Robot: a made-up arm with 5 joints. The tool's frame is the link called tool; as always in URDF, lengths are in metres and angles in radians. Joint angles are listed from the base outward. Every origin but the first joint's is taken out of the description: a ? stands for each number. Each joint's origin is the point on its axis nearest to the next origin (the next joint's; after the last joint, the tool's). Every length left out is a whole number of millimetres.
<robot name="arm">
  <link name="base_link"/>
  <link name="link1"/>
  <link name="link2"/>
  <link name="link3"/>
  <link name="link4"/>
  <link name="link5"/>
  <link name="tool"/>
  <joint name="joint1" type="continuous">
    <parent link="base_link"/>
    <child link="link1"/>
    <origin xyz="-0.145 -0.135 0.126" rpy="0 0 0"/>
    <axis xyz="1 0 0"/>
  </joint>
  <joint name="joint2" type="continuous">
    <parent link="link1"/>
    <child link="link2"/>
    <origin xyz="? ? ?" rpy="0 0 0"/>
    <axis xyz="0 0 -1"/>
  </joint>
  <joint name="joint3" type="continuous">
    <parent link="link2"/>
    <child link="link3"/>
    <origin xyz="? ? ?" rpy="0 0 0"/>
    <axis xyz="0 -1 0"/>
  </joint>
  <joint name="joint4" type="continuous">
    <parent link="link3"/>
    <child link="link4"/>
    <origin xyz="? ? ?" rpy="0 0 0"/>
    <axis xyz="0 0 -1"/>
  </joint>
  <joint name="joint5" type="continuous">
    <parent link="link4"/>
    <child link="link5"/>
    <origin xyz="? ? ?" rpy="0 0 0"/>
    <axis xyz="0 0 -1"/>
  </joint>
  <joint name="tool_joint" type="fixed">
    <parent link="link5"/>
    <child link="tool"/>
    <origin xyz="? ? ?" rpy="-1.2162 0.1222 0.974"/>
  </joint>
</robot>
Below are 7 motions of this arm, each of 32 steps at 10 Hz.
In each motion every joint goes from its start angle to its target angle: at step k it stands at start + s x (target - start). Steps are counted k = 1, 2, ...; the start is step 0. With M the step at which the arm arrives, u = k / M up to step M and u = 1 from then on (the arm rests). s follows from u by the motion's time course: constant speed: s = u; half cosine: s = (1 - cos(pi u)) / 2; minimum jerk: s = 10 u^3 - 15 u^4 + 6 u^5.
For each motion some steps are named. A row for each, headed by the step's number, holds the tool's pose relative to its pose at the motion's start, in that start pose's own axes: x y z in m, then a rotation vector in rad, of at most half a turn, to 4 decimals.
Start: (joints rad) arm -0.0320 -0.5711 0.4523 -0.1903 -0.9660
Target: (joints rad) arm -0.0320 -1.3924 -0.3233 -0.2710 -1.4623
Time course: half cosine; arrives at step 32
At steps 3, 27, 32:
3: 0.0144 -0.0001 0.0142 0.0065 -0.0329 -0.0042
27: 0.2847 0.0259 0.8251 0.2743 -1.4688 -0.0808
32: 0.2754 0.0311 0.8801 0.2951 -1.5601 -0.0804

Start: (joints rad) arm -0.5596 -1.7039 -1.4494 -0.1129 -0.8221
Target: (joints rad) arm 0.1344 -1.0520 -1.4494 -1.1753 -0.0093
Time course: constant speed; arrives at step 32
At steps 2, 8, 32:
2: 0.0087 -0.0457 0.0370 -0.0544 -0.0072 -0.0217
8: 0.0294 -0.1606 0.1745 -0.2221 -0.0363 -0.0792
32: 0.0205 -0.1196 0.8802 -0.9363 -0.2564 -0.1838

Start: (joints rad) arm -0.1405 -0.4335 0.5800 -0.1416 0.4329
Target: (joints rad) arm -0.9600 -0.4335 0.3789 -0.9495 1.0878
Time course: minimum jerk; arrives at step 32
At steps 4, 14, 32:
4: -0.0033 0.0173 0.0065 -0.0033 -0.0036 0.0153
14: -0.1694 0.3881 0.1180 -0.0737 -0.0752 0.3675
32: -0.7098 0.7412 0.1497 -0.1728 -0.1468 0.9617

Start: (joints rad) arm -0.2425 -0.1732 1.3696 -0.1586 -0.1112
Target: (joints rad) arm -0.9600 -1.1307 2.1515 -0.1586 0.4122
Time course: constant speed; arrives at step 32
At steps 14, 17, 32:
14: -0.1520 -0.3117 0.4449 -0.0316 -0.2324 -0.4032
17: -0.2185 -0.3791 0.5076 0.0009 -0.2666 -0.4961
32: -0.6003 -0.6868 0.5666 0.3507 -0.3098 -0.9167

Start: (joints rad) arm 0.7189 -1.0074 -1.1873 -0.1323 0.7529
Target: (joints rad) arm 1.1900 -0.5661 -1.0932 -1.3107 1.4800
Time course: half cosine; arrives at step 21
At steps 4, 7, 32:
4: -0.0431 -0.0352 0.0604 0.0198 -0.0646 -0.0352
7: -0.1438 -0.0978 0.1587 0.0531 -0.1877 -0.1019
32: -0.7677 -0.2433 0.2713 0.1469 -0.7728 -0.4172

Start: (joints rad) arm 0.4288 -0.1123 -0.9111 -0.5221 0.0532
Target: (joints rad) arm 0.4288 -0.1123 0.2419 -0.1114 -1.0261
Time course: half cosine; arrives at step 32
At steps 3, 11, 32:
3: -0.0001 -0.0066 0.0005 -0.0262 -0.0116 0.0011
11: -0.0081 -0.0800 0.0187 -0.3240 -0.1325 0.0362
32: -0.1027 -0.2247 0.1942 -1.2114 -0.3362 0.3807

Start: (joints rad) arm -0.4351 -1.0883 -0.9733 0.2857 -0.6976
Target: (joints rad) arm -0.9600 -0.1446 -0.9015 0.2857 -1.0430
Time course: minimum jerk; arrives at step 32
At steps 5, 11, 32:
5: -0.0114 -0.0133 -0.0159 0.0161 0.0034 -0.0190
11: -0.1025 -0.0877 -0.1285 0.1126 0.0361 -0.1453
32: -0.7066 -0.1195 -0.5336 0.3168 0.3354 -0.6207

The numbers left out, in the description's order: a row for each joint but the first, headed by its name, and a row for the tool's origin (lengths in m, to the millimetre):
joint2: 0 -0.001 -0.013
joint3: 0.088 0.416 0
joint4: 0.101 0 -0.02
joint5: 0.286 0.35 0
tool: 0.147 0.116 0

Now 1 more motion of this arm.
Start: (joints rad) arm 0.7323 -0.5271 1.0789 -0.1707 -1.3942
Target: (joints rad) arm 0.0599 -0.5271 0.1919 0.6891 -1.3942
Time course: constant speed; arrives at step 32
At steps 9, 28, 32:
9: 0.0471 0.1789 -0.0212 0.3095 -0.0038 -0.2064
28: 0.1808 0.6954 0.2026 1.1357 0.0968 -0.3007
32: 0.1948 0.7941 0.3106 1.3192 0.1333 -0.2508

